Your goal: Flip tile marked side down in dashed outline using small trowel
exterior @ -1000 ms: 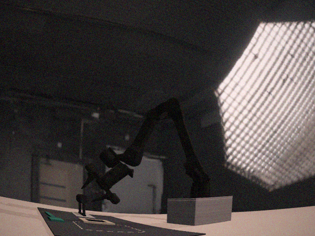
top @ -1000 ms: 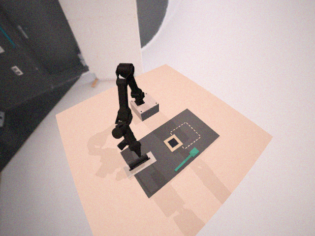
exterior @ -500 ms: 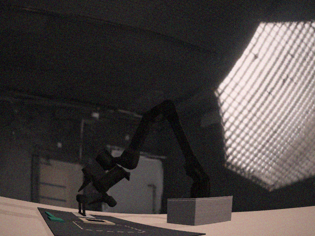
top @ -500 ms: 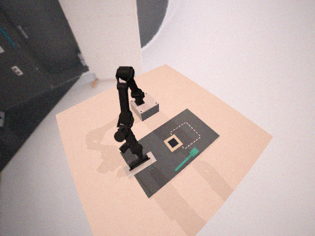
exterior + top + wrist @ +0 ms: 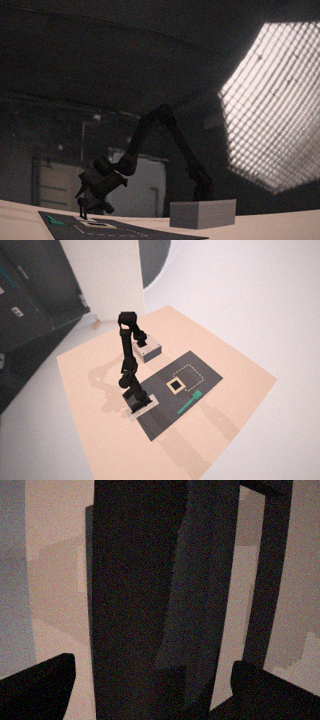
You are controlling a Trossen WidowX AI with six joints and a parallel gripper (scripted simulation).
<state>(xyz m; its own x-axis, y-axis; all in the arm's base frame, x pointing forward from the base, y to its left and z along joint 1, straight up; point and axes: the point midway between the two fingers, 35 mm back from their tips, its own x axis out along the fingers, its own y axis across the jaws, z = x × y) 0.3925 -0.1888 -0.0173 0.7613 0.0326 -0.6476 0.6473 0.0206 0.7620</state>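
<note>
Now: gripper tip 3 cm past the cream tile, 24 cm to the right of it and 5 cm above it. The rest, counted from my gripper tip: green trowel (11 cm ahead, 27 cm to the left, 6 cm below); dark mat (2 cm behind, 23 cm to the left, 8 cm below).
</note>
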